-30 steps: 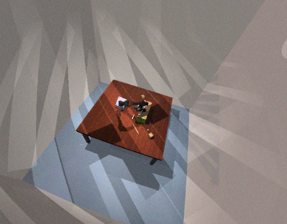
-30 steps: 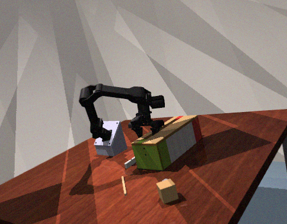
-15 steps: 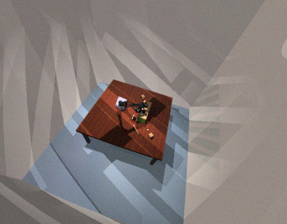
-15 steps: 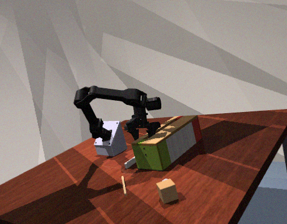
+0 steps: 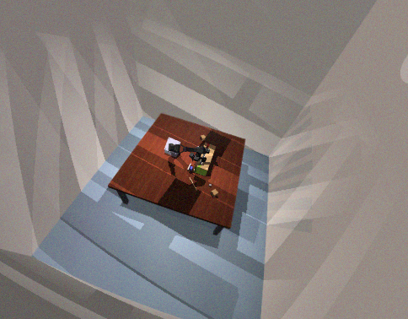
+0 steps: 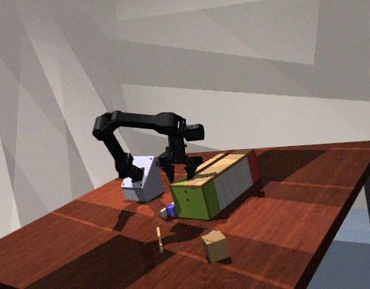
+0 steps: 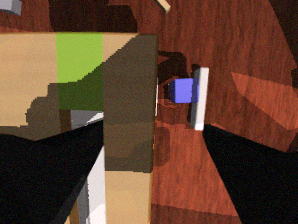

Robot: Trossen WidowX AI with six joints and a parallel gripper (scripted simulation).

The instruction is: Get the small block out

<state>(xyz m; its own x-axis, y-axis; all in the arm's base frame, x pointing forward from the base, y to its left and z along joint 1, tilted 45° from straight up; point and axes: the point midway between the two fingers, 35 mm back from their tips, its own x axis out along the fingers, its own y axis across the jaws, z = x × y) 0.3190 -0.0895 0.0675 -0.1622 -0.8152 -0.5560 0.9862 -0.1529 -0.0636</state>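
The blue block is 5 cm behind my gripper tip, 3 cm to the right of it and 9 cm below it. Also, from my gripper tip: box (4 cm ahead, 13 cm to the left, 4 cm below); then thin stick (3 cm ahead, 21 cm to the right, 10 cm below).
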